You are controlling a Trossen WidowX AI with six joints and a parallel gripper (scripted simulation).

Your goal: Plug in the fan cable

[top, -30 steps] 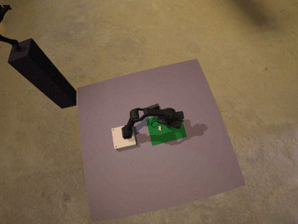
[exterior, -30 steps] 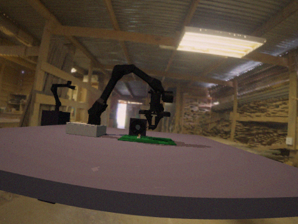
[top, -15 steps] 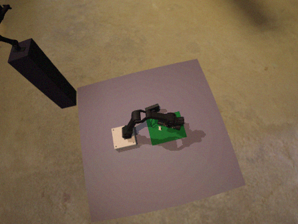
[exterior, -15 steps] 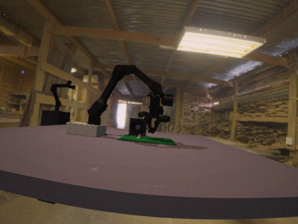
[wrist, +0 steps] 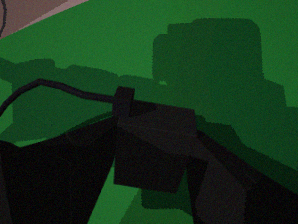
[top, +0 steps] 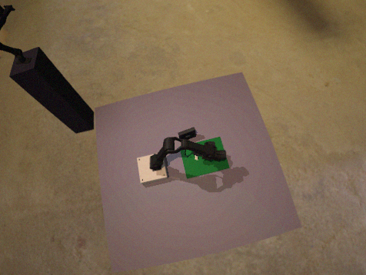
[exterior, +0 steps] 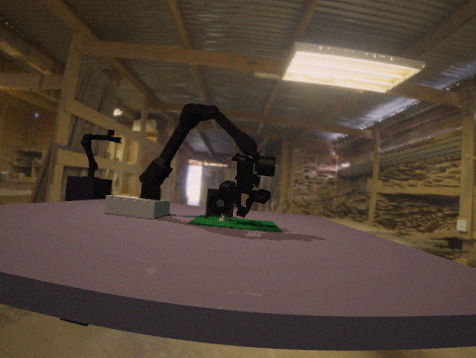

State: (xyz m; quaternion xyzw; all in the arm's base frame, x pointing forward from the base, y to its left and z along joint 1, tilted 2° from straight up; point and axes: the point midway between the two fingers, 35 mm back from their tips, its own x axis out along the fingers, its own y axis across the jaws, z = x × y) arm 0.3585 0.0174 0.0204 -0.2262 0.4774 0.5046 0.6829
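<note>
Now: the green board 60 mm below my gripper tip, 20 mm to the right of it and 20 mm behind it. From my gripper tip the other things lie so: black fan plug 10 mm to the right; then four-pin fan header 80 mm behind, 40 mm below, 10 mm to the right; then fan 140 mm to the left, 110 mm behind, 20 mm above.
</note>
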